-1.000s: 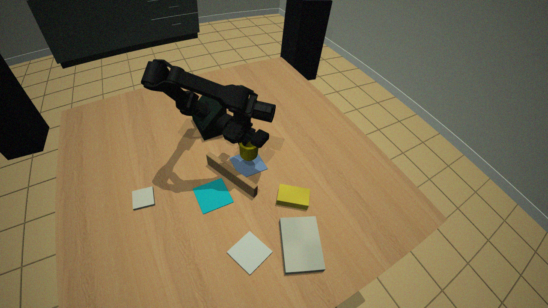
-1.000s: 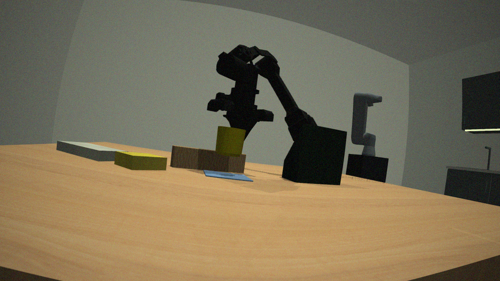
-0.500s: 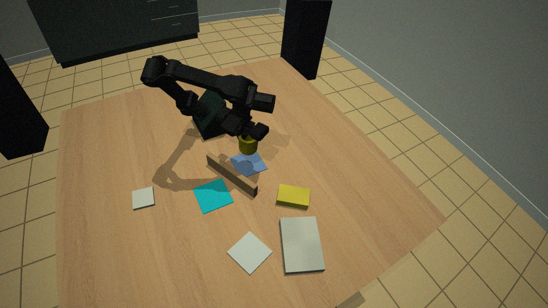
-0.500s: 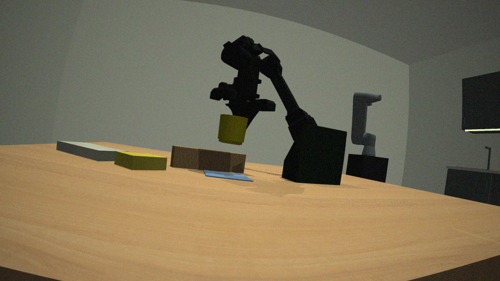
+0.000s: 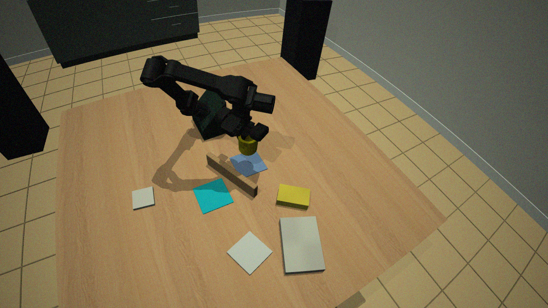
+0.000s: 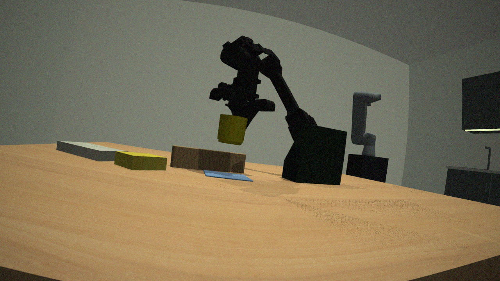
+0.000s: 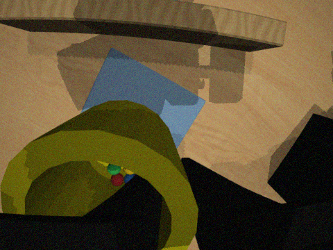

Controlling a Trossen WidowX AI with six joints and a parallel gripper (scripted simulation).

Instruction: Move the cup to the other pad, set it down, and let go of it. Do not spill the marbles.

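My gripper tip is 120 mm short of the cyan pad, 150 mm to the left of it and 120 mm above it. Also, from my gripper tip: yellow cup 20 mm ahead, 20 mm to the left; blue pad 20 mm ahead, 20 mm to the left, 120 mm below; red marble 20 mm ahead, 40 mm to the left, 20 mm below.
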